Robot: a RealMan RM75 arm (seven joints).
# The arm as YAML. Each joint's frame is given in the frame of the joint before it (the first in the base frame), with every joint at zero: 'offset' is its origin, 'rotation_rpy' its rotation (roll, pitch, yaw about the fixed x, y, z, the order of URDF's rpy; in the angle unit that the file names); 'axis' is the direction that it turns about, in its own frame. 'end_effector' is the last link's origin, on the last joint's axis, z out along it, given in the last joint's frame.
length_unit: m
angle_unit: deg
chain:
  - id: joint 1
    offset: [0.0, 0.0, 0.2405]
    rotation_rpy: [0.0, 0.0, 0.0]
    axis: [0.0, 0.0, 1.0]
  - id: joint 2
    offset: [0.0, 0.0, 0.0]
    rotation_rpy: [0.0, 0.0, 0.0]
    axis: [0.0, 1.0, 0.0]
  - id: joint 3
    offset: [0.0, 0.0, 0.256]
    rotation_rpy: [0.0, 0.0, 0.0]
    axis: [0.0, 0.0, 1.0]
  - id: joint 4
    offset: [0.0, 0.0, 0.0]
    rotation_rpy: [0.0, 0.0, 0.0]
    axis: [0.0, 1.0, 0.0]
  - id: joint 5
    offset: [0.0, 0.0, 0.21]
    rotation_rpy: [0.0, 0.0, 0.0]
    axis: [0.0, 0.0, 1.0]
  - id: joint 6
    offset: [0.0, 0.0, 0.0]
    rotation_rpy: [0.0, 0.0, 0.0]
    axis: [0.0, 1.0, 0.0]
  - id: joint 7
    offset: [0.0, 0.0, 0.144]
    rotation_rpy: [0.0, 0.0, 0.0]
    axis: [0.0, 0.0, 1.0]
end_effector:
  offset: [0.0, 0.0, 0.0]
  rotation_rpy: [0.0, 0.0, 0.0]
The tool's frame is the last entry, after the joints.
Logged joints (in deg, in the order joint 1, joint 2, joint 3, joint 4, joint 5, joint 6, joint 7), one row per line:
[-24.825 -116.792 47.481 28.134 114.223 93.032 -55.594]
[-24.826 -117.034 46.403 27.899 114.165 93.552 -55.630]
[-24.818 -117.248 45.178 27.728 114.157 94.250 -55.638]
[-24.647 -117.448 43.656 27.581 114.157 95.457 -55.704]
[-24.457 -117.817 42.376 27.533 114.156 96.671 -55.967]
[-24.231 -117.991 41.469 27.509 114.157 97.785 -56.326]
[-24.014 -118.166 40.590 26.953 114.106 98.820 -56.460]
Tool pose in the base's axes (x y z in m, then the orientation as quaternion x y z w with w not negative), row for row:
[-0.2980 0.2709 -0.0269 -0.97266 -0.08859 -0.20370 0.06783]
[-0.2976 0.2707 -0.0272 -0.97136 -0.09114 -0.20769 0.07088]
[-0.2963 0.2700 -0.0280 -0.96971 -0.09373 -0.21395 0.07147]
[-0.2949 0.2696 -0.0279 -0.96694 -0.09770 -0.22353 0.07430]
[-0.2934 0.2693 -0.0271 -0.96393 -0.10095 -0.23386 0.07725]
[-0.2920 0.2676 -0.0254 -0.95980 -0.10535 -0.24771 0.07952]
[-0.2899 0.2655 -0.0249 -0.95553 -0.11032 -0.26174 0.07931]
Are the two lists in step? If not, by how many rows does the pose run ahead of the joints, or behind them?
The pose runs 2 rows behind the joints: the pose in row i belongs to the joints in row i - 2.
